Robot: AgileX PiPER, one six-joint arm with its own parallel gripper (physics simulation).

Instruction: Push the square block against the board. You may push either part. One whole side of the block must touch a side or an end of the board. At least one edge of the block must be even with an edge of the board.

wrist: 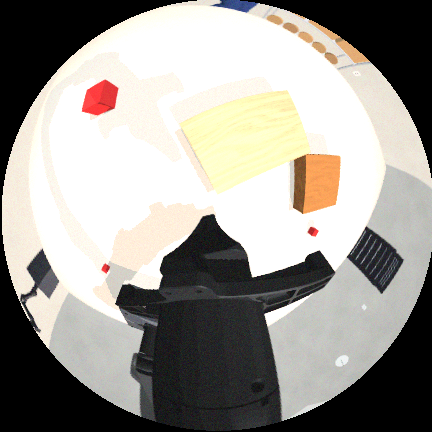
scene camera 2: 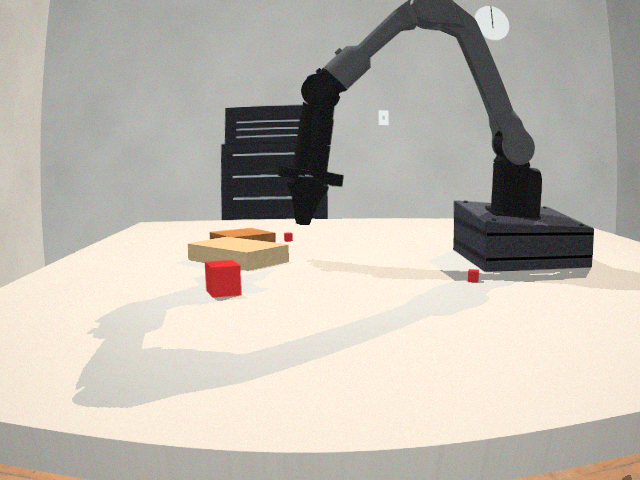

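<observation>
The orange-brown block [scene camera 2: 242, 232] [wrist: 322, 181] lies flat behind the pale wooden board [scene camera 2: 242, 253] [wrist: 245, 137] in the scene view. In the wrist view one of its corners is close to a corner of the board; I cannot tell whether they touch. No whole side of the block lies along the board. The block is turned relative to the board's sides. My gripper [scene camera 2: 303, 222] [wrist: 210, 221] is shut and empty, pointing down above the table, to the right of the block and board in the scene view.
A large red cube [scene camera 2: 223, 279] [wrist: 101, 97] stands in front of the board in the scene view. A small red cube [scene camera 2: 288, 236] [wrist: 313, 231] lies near the block. Another small red cube [scene camera 2: 473, 275] [wrist: 105, 268] lies by the robot's base [scene camera 2: 537, 248].
</observation>
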